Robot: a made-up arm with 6 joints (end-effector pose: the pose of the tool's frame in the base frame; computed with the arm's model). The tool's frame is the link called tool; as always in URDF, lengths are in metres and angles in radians.
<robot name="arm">
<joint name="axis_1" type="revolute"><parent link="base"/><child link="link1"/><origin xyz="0 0 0.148" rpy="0 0 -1.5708"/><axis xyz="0 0 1"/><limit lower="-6.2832" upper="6.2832"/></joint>
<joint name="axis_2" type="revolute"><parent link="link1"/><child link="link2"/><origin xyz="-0.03 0 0" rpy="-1.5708 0 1.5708"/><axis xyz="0 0 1"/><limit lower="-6.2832" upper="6.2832"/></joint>
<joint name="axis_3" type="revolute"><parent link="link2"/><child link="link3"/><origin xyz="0 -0.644 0" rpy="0 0 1.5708"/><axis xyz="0 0 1"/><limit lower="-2.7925" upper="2.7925"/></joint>
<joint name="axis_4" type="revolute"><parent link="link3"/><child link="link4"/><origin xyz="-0.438 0 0" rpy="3.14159 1.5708 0"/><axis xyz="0 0 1"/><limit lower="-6.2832" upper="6.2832"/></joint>
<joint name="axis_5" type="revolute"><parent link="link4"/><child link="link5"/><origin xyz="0 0 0" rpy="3.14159 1.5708 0"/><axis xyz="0 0 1"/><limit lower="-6.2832" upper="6.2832"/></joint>
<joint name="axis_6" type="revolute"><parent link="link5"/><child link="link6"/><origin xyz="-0.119 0 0" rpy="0 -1.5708 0"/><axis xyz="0 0 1"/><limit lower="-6.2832" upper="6.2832"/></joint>
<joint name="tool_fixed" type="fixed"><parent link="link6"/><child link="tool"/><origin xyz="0 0 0" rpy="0 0 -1.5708"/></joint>
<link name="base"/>
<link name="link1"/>
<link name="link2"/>
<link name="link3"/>
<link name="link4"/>
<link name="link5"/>
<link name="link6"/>
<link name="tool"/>
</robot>
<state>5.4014 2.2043 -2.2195 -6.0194 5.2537 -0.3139</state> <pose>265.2 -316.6 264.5 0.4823 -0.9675 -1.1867</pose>
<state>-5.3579 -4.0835 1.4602 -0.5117 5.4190 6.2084</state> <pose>141.6 311.6 -717.5 2.9068 0.4086 -1.7868</pose>
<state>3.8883 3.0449 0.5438 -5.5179 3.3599 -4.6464</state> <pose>52.4 32.0 -791.2 0.5677 0.2692 -1.4796</pose>
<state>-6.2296 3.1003 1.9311 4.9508 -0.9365 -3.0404</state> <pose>-469.3 98.1 -357.5 -1.5649 0.4970 0.7282</pose>
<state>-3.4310 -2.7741 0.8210 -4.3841 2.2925 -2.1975</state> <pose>498.3 -267.9 -613.8 1.5465 -0.4458 -1.0592</pose>
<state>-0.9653 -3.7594 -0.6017 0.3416 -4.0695 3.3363</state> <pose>441.6 -529.2 -587.4 -2.8462 1.0187 -0.9372</pose>
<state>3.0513 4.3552 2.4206 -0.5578 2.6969 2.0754</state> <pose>406.8 -39.7 193.6 3.0023 0.2126 -2.6810</pose>
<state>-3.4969 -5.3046 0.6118 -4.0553 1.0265 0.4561</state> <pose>-1008.9 256.4 559.9 0.8334 -0.7045 -0.4857</pose>
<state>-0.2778 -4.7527 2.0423 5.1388 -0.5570 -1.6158</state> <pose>448.8 -37.2 -326.6 -2.7558 0.3738 -0.6964</pose>
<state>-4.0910 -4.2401 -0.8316 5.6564 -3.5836 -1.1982</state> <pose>-522.5 729.5 -67.4 2.7067 -0.7840 -0.0340</pose>
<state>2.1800 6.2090 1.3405 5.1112 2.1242 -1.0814</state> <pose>-132.5 300.5 865.3 -2.3628 -0.8444 -0.7875</pose>
